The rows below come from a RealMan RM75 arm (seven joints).
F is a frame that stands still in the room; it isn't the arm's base.
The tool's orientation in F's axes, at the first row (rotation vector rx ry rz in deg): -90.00, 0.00, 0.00
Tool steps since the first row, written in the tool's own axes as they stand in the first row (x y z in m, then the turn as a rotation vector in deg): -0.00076, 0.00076, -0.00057, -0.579, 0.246, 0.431; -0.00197, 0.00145, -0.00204, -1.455, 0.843, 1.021; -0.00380, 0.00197, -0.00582, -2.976, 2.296, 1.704; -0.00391, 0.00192, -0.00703, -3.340, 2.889, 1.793; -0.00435, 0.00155, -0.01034, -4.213, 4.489, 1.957; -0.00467, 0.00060, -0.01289, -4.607, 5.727, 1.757; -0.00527, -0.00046, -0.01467, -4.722, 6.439, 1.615; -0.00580, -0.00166, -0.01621, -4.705, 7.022, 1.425; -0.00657, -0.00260, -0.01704, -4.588, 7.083, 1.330
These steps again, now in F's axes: -0.00076, -0.00057, -0.00076, -0.579, 0.431, -0.246; -0.00197, -0.00204, -0.00145, -1.455, 1.021, -0.843; -0.00380, -0.00582, -0.00197, -2.976, 1.704, -2.296; -0.00391, -0.00703, -0.00192, -3.340, 1.793, -2.889; -0.00435, -0.01034, -0.00155, -4.213, 1.957, -4.489; -0.00467, -0.01289, -0.00060, -4.607, 1.757, -5.727; -0.00527, -0.01467, 0.00046, -4.722, 1.615, -6.439; -0.00580, -0.01621, 0.00166, -4.705, 1.425, -7.022; -0.00657, -0.01704, 0.00260, -4.588, 1.330, -7.083
